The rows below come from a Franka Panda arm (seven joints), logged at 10 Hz.
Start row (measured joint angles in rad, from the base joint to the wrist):
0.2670, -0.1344, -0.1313, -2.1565, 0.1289, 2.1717, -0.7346
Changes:
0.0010, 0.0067, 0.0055, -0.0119, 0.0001, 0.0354, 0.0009
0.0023, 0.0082, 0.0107, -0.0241, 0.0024, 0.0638, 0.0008
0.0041, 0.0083, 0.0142, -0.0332, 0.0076, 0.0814, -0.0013
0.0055, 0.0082, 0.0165, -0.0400, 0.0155, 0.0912, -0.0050
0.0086, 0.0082, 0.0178, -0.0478, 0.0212, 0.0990, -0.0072
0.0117, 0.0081, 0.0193, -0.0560, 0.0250, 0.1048, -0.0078
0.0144, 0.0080, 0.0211, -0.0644, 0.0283, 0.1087, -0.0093
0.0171, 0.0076, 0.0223, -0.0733, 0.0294, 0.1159, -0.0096
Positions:
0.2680, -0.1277, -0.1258, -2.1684, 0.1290, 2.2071, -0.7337
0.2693, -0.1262, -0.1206, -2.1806, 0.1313, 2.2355, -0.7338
0.2711, -0.1261, -0.1171, -2.1897, 0.1365, 2.2531, -0.7359
0.2725, -0.1262, -0.1148, -2.1965, 0.1444, 2.2629, -0.7396
0.2756, -0.1262, -0.1135, -2.2043, 0.1501, 2.2707, -0.7418
0.2787, -0.1263, -0.1120, -2.2125, 0.1539, 2.2765, -0.7424
0.2814, -0.1264, -0.1102, -2.2209, 0.1572, 2.2804, -0.7439
0.2841, -0.1268, -0.1090, -2.2298, 0.1583, 2.2876, -0.7442

